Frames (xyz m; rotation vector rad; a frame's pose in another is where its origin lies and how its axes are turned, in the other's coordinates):
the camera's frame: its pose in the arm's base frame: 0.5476 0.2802 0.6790 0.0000 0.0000 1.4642
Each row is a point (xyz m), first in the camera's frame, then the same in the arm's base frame.
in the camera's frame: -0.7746 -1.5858 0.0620
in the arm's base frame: 2.0420 -0.6587 0.7410
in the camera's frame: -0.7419 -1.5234 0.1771
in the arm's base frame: 1.9834 -0.6196 0.8561
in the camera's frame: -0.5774 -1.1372 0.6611
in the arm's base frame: 1.6169 -0.4149 1.3401
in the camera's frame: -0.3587 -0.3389 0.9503
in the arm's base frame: 0.8464 -0.1125 1.6293
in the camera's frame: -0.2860 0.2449 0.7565
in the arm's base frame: 0.2737 0.0219 1.4355
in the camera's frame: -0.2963 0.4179 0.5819
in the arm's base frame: 0.1005 0.0300 1.2609
